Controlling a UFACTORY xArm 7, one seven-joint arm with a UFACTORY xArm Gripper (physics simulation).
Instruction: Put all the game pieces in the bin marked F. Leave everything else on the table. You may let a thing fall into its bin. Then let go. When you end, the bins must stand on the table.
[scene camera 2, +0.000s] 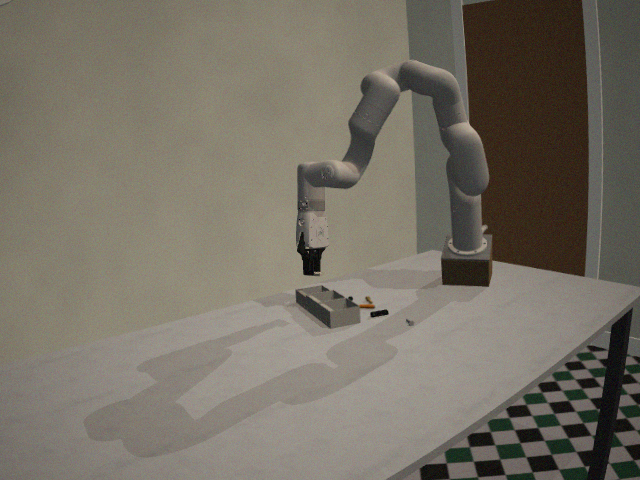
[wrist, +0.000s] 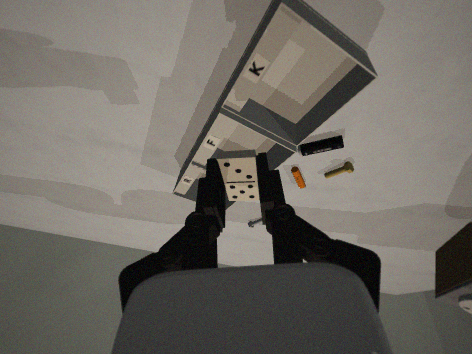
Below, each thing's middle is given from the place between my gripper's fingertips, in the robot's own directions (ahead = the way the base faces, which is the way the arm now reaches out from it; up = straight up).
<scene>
I see the grey three-part tray (scene camera 2: 334, 310) 50 mm to the left of my hand and 80 mm below it. From my hand the other things lie so: cream domino (wrist: 238, 168): 10 mm to the left.
</scene>
